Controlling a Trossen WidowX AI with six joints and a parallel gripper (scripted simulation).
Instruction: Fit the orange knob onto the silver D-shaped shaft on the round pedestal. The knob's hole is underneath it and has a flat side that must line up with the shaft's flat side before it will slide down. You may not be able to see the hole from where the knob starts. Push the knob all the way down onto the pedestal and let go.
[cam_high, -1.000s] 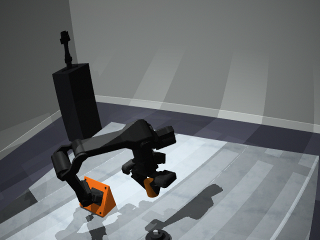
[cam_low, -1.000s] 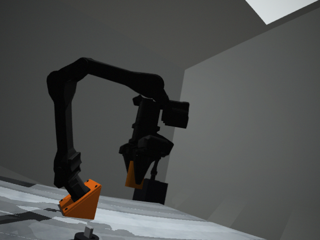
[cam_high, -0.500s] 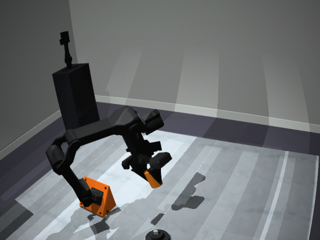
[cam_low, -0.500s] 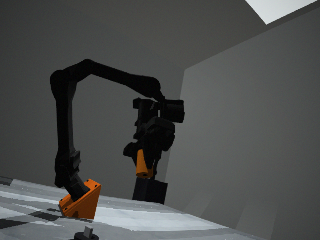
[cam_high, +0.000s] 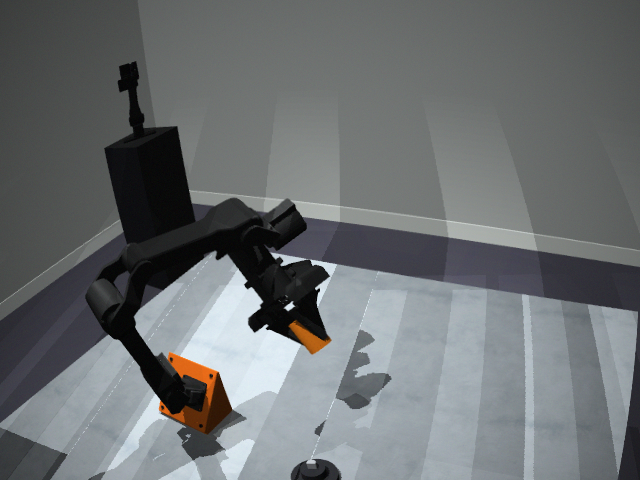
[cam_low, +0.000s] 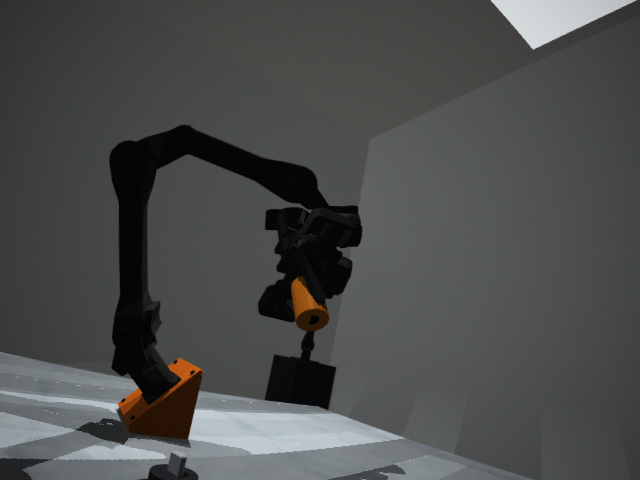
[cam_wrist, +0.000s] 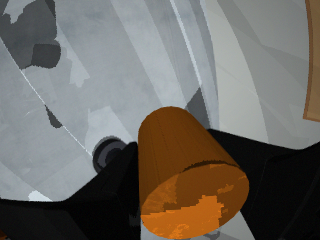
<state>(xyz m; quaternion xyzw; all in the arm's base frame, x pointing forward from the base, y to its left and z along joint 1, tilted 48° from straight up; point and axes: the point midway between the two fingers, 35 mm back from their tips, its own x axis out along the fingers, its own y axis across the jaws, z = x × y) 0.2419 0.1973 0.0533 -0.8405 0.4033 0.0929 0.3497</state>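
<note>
The orange knob is 3 cm above my gripper tip and 2 cm behind it. From my gripper tip the other things lie so: round dark pedestal (19 cm below, 14 cm to the right, 4 cm ahead).
</note>
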